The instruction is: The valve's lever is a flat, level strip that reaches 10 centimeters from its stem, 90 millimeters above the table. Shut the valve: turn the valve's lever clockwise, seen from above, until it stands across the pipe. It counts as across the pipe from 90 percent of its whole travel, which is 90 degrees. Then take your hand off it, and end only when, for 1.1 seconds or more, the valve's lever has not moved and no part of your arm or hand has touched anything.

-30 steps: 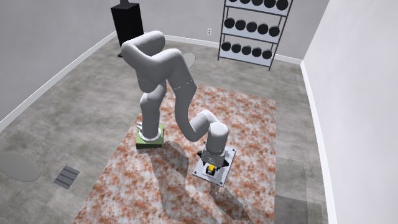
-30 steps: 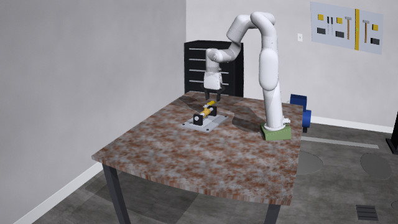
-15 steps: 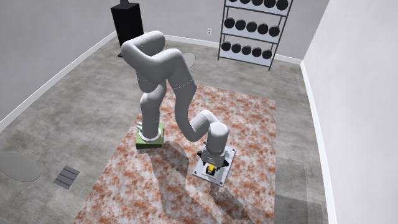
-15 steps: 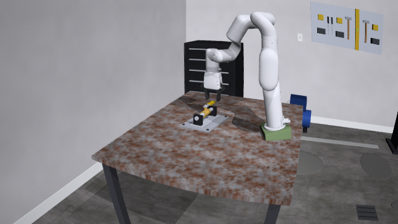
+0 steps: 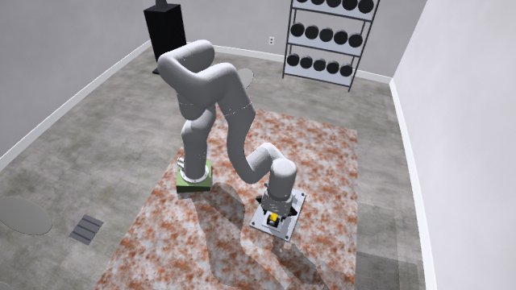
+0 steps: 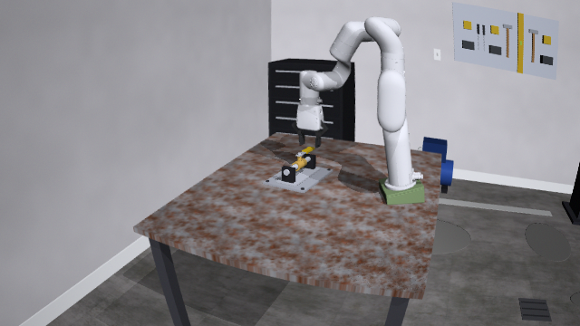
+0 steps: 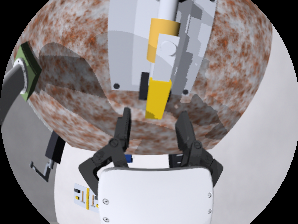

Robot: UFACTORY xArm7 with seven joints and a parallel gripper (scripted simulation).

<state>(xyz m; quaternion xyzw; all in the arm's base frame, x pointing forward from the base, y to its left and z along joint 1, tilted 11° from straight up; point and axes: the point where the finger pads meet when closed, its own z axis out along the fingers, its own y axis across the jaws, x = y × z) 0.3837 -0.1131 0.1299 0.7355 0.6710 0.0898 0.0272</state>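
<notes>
The yellow lever lies 5 cm to the left of my hand and 3 cm below it.
</notes>
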